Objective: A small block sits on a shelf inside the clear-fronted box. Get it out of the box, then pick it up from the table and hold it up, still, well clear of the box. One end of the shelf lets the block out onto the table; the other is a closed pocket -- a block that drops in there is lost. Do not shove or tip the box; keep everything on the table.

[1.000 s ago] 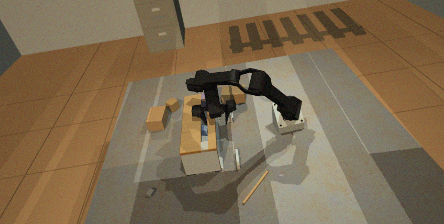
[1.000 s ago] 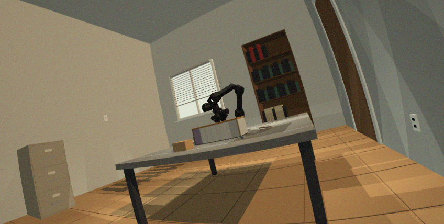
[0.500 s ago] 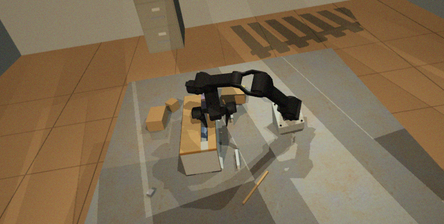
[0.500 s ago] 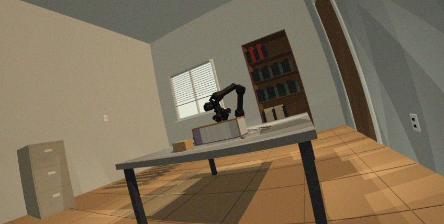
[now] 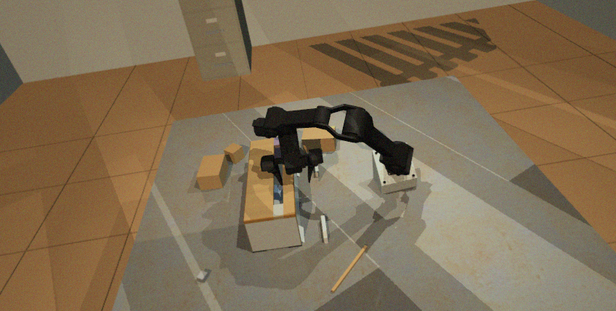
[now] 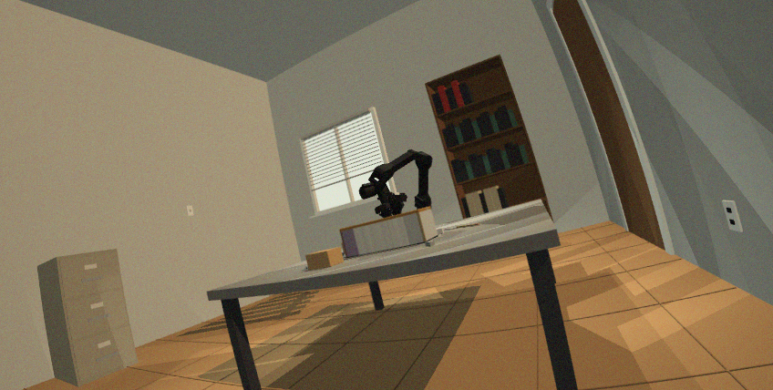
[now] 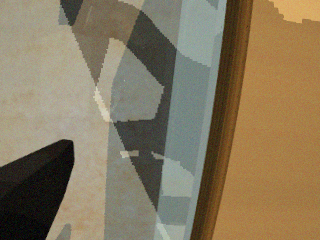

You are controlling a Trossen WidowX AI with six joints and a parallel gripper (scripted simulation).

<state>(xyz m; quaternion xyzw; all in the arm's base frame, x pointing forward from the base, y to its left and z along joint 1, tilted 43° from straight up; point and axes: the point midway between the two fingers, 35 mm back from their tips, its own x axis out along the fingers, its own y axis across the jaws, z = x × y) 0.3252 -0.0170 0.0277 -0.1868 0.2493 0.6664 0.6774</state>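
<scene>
My gripper tip is 30 mm to the left of the long box, 30 mm short of it and 20 mm above it. Round my gripper tip: blue block (60 mm ahead, 20 mm to the left); then wooden stick (280 mm to the left, 100 mm behind, 80 mm below).
</scene>
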